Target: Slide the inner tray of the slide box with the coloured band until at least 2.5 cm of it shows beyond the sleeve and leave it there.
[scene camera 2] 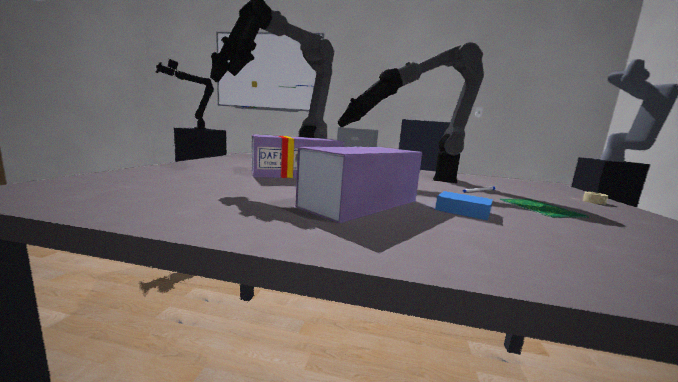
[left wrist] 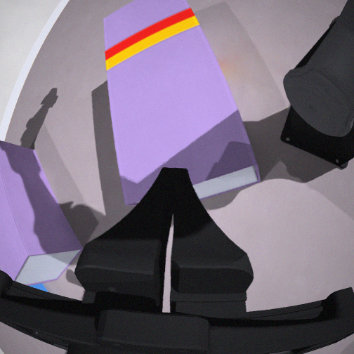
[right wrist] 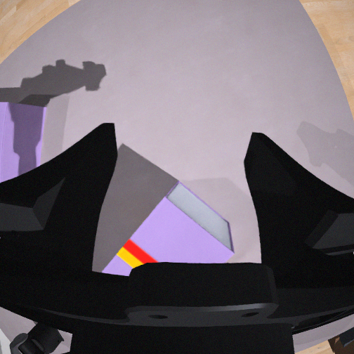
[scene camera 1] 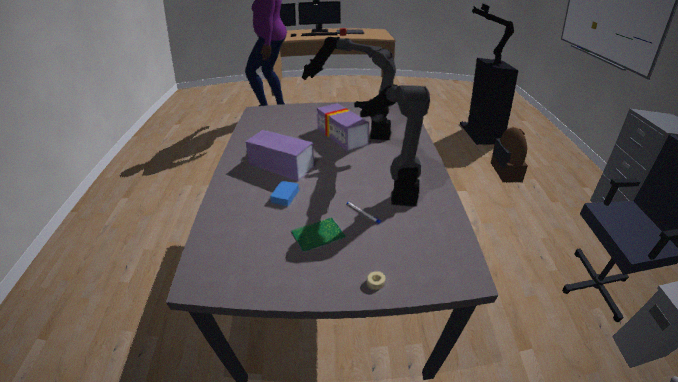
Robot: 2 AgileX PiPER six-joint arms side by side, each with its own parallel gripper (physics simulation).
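Note:
The purple slide box with the red and yellow band [scene camera 1: 350,119] [scene camera 2: 287,157] [left wrist: 170,100] [right wrist: 172,227] lies at the back of the table. Its pale tray end [scene camera 1: 358,135] [left wrist: 227,183] [right wrist: 202,212] looks about flush with the sleeve; the far end is hidden. A plain purple box [scene camera 1: 272,152] [scene camera 2: 380,185] [left wrist: 15,210] stands apart from it. My left gripper [scene camera 1: 357,104] [scene camera 2: 341,123] [left wrist: 174,182] is shut and empty, above the table near the banded box's pale end. My right gripper [scene camera 1: 306,75] [scene camera 2: 216,67] [right wrist: 182,142] is open and empty, high above the table.
A blue block [scene camera 1: 285,193] [scene camera 2: 464,206] lies by the plain box. A green sheet [scene camera 1: 318,234] [scene camera 2: 544,207], a pen [scene camera 1: 363,212] [scene camera 2: 479,190] and a tape roll [scene camera 1: 376,287] [scene camera 2: 595,199] lie farther along the table. A person [scene camera 1: 269,30] stands beyond its back edge.

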